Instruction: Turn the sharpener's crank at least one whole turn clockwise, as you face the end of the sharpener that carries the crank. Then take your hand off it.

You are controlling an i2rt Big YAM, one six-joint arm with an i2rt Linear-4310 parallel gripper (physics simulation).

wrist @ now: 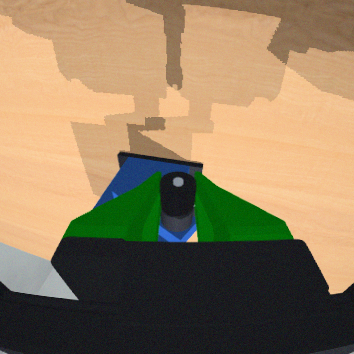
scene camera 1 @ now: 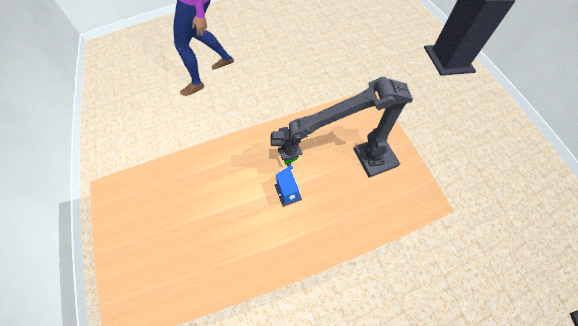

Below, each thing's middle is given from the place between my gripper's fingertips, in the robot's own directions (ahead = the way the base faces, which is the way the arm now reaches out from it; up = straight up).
Labels:
The blue sharpener (scene camera 1: pixel 286 187) lies 90 mm to the left of my hand, 30 mm below it and 20 mm ahead of it. Also, from my hand: black crank handle (wrist: pixel 177 202): 10 mm to the left, 10 mm above.

